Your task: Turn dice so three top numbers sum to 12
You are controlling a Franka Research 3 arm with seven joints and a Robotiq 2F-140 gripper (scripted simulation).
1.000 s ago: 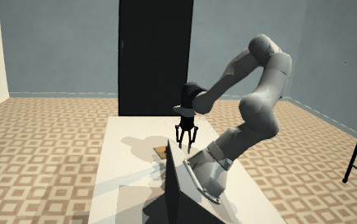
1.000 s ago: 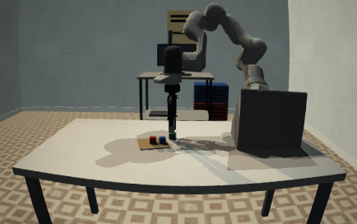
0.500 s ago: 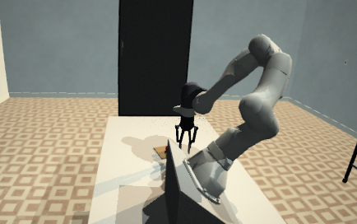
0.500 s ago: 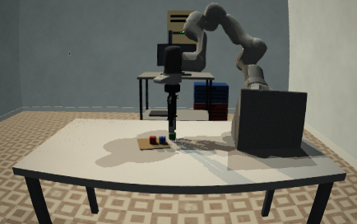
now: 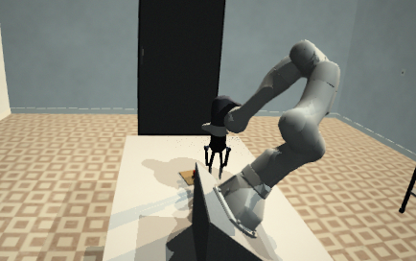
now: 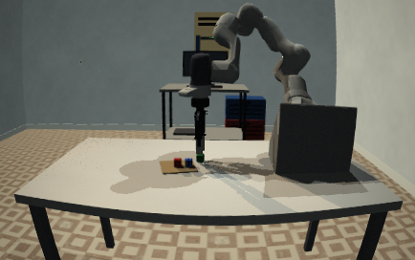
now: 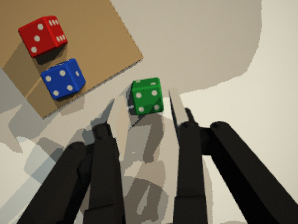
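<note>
Right now the green die is 60 mm below my hand. Also, from my hand: blue die 50 mm ahead, 80 mm to the left, 50 mm below; then red die 90 mm ahead, 80 mm to the left, 50 mm below; then tan mat 90 mm ahead, 80 mm to the left, 70 mm below.
</note>
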